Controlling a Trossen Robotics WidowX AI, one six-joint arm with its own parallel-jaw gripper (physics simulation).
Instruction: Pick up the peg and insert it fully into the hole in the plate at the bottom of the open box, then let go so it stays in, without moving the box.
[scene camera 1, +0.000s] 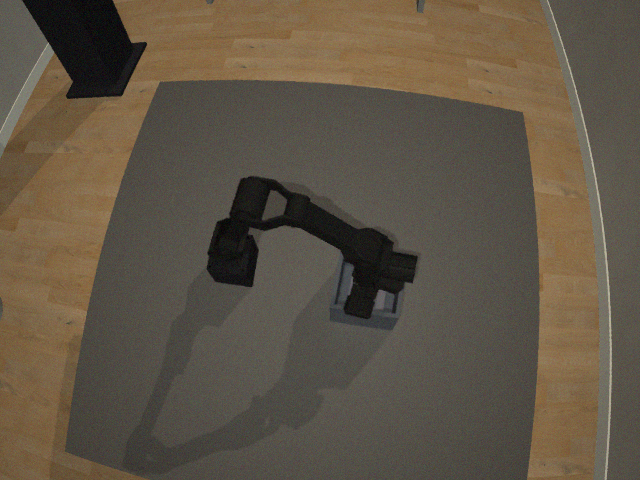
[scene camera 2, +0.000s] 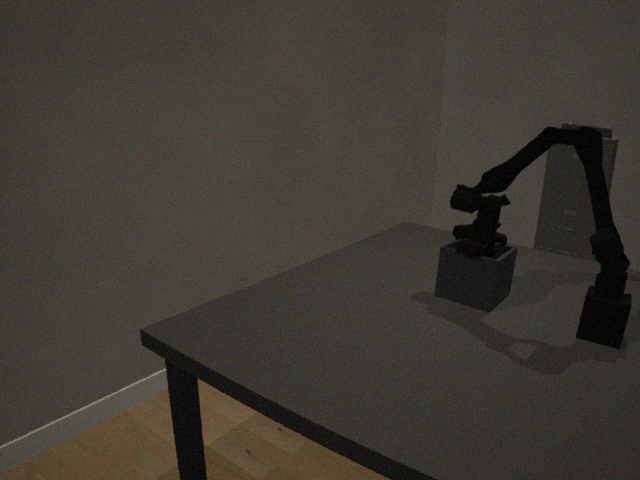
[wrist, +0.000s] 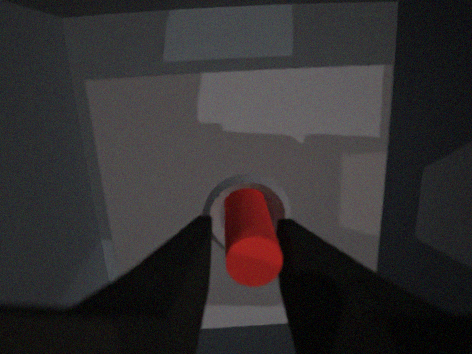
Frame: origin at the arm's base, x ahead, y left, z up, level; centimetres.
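Seen in the pictures: gripper, fingertip midpoint: (scene camera 1: 367, 288) (wrist: 244, 231); arm's base at its link origin: (scene camera 1: 229, 251) (scene camera 2: 608, 296).
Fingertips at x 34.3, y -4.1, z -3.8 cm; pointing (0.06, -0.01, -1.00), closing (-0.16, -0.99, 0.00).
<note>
Offsets run from my fingertips to a thing's top centre. "*": to the spot under its first point. Level surfaces: height alone.
The red peg {dx +0.3, dy -0.1, dz +2.3 cm} (wrist: 254, 262) stands slightly tilted with its lower end in the round hole {* dx +1.1, dy +0.8, dz -0.5 cm} (wrist: 213, 194) of the pale plate {dx +0.2, dy -0.1, dz -0.4 cm} (wrist: 150, 125) (scene camera 1: 381, 299); the wrist view shows its flat top. How deep it sits is hard to tell. The blue-grey open box {dx +0.2, dy -0.1, dz +7.3 cm} (scene camera 1: 382, 321) (scene camera 2: 465, 279) (wrist: 40, 150) stands upright around the plate. My gripper (wrist: 244, 231) is slightly open, one finger on each side of the peg. A gap shows at the left finger; the right finger is very near the peg. In both scene views the fingers are hidden inside the box, and the peg does not show.
The arm's base (scene camera 1: 232, 263) (scene camera 2: 603, 317) stands on the grey table {dz -6.5 cm} (scene camera 1: 439, 180) (scene camera 2: 310, 320), to the left of the box in scene camera 1. The box walls surround the fingers closely. The arm reaches over the box rim, and its shadow falls across the table.
</note>
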